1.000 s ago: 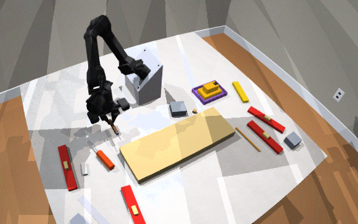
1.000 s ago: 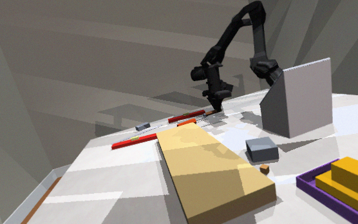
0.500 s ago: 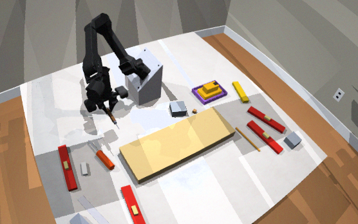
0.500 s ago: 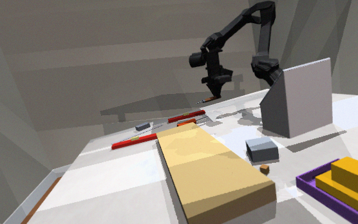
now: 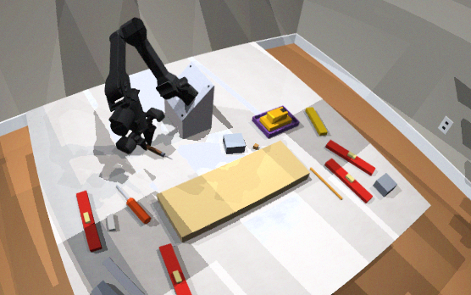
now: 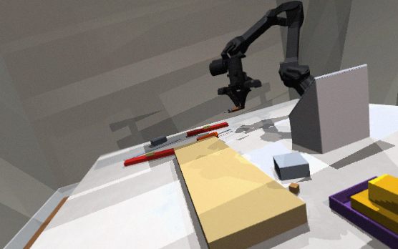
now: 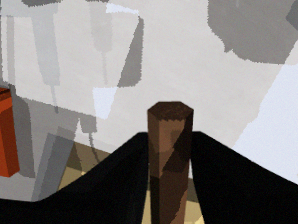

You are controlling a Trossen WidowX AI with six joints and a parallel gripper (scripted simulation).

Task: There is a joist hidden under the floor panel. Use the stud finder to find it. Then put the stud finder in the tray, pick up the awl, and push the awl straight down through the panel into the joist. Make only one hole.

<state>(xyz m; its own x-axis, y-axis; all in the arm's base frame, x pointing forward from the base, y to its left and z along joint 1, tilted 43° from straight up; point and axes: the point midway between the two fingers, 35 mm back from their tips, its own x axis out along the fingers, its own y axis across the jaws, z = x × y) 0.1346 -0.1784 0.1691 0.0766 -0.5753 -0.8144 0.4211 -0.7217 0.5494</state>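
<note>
My gripper tip is now 50 mm short of the awl, 20 mm to the right of it and 10 mm below it. The rest, counted from my gripper tip: small brown cube 100 mm ahead, 400 mm to the left, 120 mm below; orange-handled screwdriver 70 mm ahead, 130 mm to the right, 110 mm below; purple tray 30 mm ahead, 560 mm to the left, 110 mm below.
</note>
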